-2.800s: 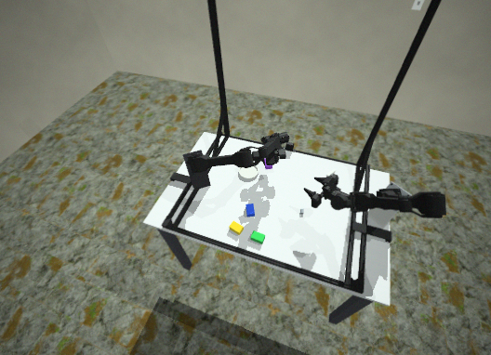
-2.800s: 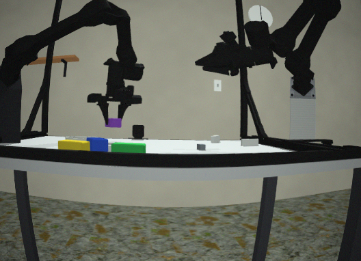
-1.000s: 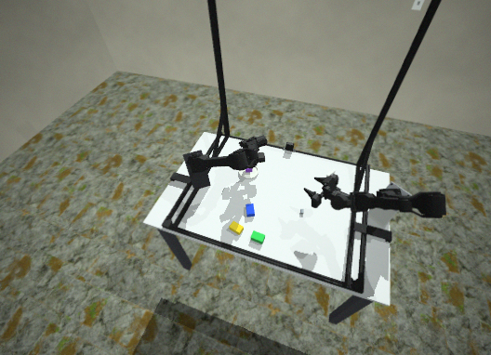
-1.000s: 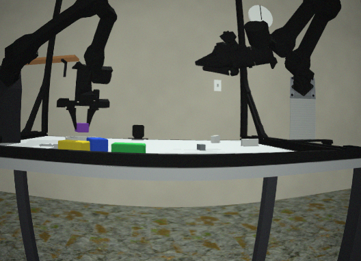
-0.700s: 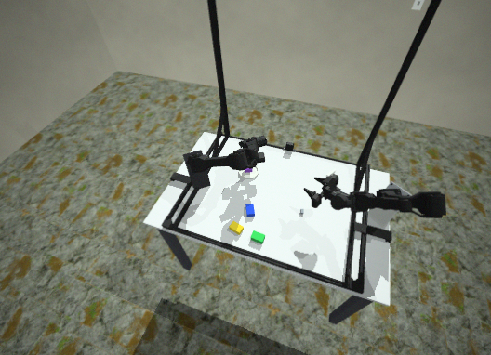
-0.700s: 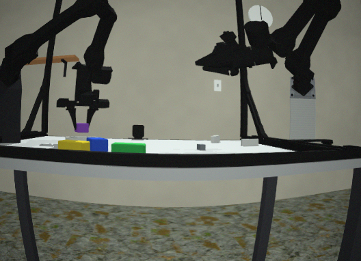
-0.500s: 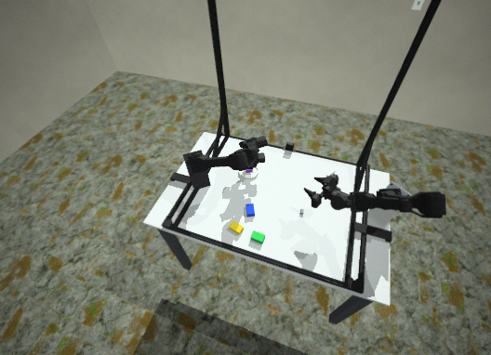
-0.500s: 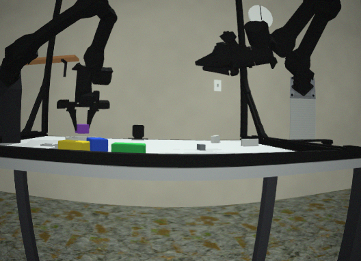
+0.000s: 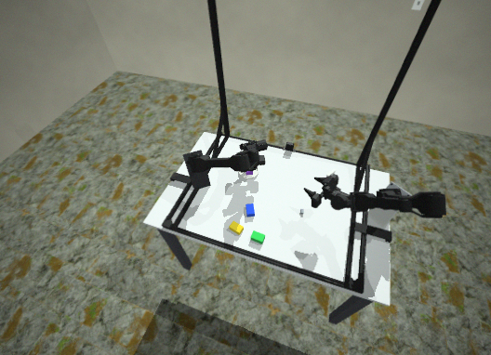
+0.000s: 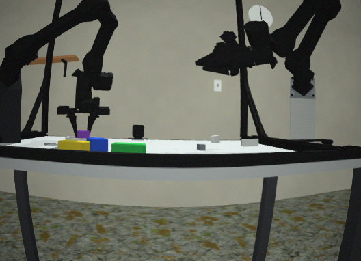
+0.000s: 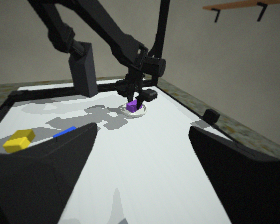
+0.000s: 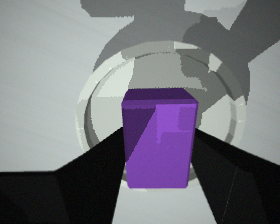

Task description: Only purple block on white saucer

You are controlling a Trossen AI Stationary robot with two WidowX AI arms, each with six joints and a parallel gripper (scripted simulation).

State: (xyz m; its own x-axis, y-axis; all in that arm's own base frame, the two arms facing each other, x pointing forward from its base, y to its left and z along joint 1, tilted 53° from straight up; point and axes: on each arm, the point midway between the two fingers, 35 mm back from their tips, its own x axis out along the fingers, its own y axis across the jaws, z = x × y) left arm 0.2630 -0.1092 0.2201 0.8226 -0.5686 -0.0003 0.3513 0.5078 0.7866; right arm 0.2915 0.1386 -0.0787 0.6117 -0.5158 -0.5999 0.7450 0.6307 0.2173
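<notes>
Now: right hand 3 cm above the purple block. Round my right hand: blue block (27 cm ahead, 7 cm to the left, 4 cm below); then white saucer (4 cm below); then yellow block (38 cm ahead, 4 cm below, 3 cm to the left).
</notes>
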